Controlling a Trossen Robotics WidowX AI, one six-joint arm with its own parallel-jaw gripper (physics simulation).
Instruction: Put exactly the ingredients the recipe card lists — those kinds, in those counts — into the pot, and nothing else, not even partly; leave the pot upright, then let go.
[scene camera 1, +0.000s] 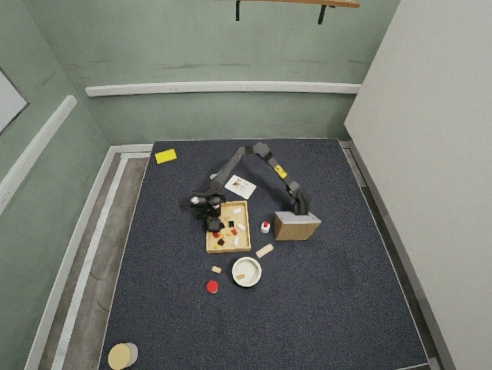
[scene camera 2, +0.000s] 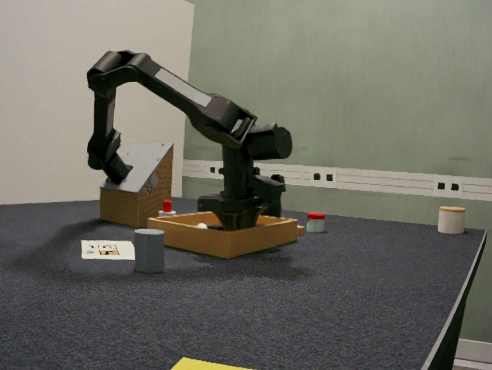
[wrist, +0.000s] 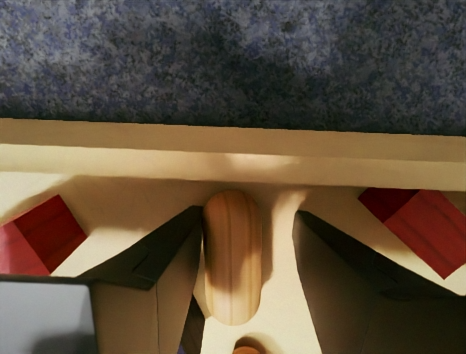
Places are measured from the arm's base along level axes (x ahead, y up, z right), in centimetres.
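Where they show: gripper, fingertip midpoint: (scene camera 1: 214, 221) (wrist: 248, 220); arm's base at its link origin: (scene camera 1: 301, 213) (scene camera 2: 119, 174).
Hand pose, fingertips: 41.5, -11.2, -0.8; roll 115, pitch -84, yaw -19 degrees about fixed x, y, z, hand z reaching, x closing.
Things, the pixels of their top centre, and the offset from my fingertips, as dx, dy, dz. "spot": a spot on its surface instead.
- wooden tray at its top centre: (scene camera 2: 225, 219) (scene camera 1: 227, 223) -7.2, +3.8, -2.7
- tan wooden capsule at its top centre: (wrist: 232, 275) -1.1, +1.8, -0.4
- orange rounded piece at a spot on its surface: (wrist: 246, 350) spot: -5.0, +0.6, +0.8
- white pot at its top centre: (scene camera 1: 246, 270) -17.1, +8.8, -25.3
- tan piece at its top centre: (scene camera 1: 240, 276) -14.6, +3.3, -26.7
- recipe card at its top centre: (scene camera 2: 108, 249) (scene camera 1: 240, 186) -12.0, -0.6, +22.7
- grey cylinder at its top centre: (scene camera 2: 149, 231) +2.6, +5.1, +24.5
- red-capped bottle at its top centre: (scene camera 2: 167, 201) (scene camera 1: 266, 224) -25.6, +5.7, -2.7
- plank at its top centre: (scene camera 1: 264, 250) -25.3, +0.9, -14.0
- small tan block at its top centre: (scene camera 1: 216, 269) -3.8, +1.1, -23.8
- red-lidded jar at its top centre: (scene camera 2: 316, 213) (scene camera 1: 212, 286) -3.1, +3.6, -31.3
My gripper (wrist: 248, 220) (scene camera 2: 240, 227) points down inside the wooden tray (scene camera 1: 249, 225) (scene camera 2: 200, 240) (wrist: 150, 137), close to one wall. It is partly open. A tan wooden capsule (wrist: 232, 260) lies between the fingers, nearer the left one and not gripped. Red blocks (wrist: 55, 235) (wrist: 430, 230) lie outside the fingers. An orange rounded piece (wrist: 246, 350) shows partly at the bottom. The tray also holds white capsules (scene camera 1: 241, 227), yellow cubes (scene camera 1: 228, 234) and dark blocks (scene camera 1: 221, 242). The white pot (scene camera 1: 259, 273) stands upright with a tan piece (scene camera 1: 240, 276) inside. The recipe card (scene camera 1: 250, 188) (scene camera 2: 90, 254) lies flat; its print is too small to read.
A grey cylinder (scene camera 2: 149, 251) stands near the card. A red-capped bottle (scene camera 1: 265, 228) (scene camera 2: 167, 206) stands between tray and wooden base (scene camera 1: 295, 230). A plank (scene camera 1: 264, 250), small tan block (scene camera 1: 216, 269) and red-lidded jar (scene camera 1: 212, 286) (scene camera 2: 315, 222) are around the pot.
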